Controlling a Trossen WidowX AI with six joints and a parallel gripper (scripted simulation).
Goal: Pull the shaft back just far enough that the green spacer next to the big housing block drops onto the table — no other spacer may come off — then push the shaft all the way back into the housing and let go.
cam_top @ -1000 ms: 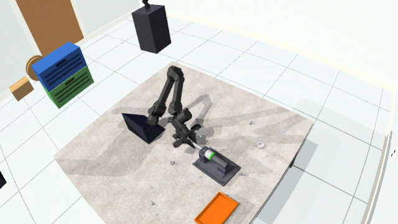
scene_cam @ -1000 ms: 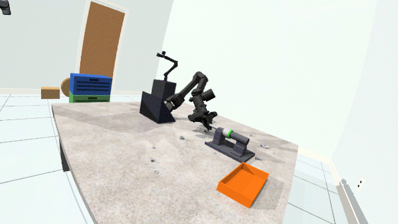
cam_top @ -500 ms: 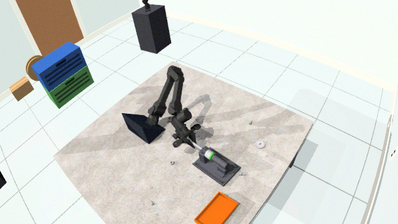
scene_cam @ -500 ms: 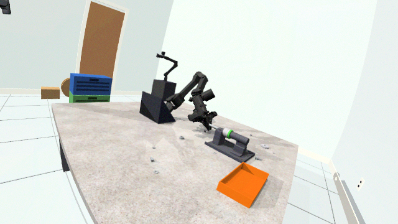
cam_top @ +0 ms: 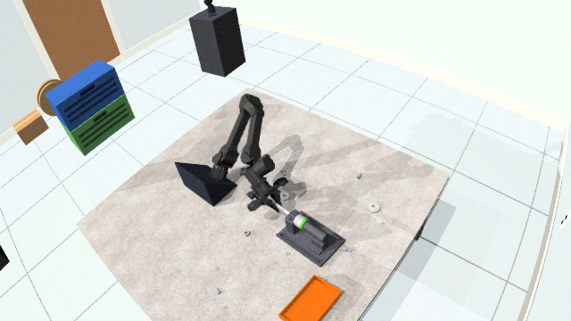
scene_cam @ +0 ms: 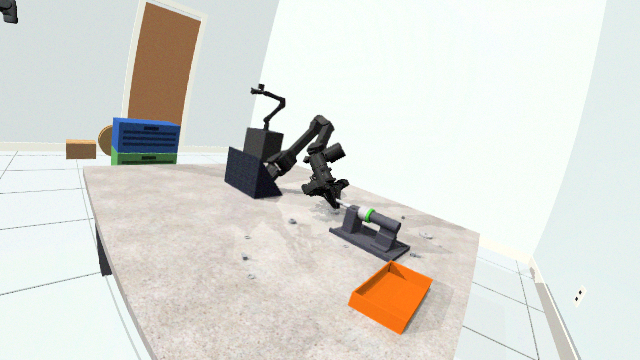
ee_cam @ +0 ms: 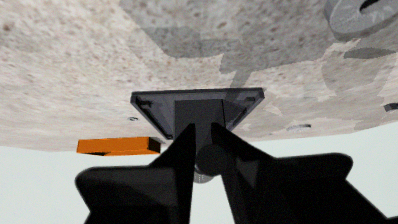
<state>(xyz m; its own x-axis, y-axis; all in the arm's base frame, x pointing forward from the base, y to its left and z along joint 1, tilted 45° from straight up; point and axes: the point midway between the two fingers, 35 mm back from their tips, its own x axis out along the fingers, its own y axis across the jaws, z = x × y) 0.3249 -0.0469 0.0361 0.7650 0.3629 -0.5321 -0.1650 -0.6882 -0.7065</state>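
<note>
My gripper tip is now 6 cm short of the shaft, 3 cm below it and 1 cm to the left of it. From my gripper tip the other things lie so: green spacer 13 cm ahead, 2 cm to the right, 2 cm above; then orange tray 31 cm ahead, 27 cm to the right, 5 cm below.
</note>
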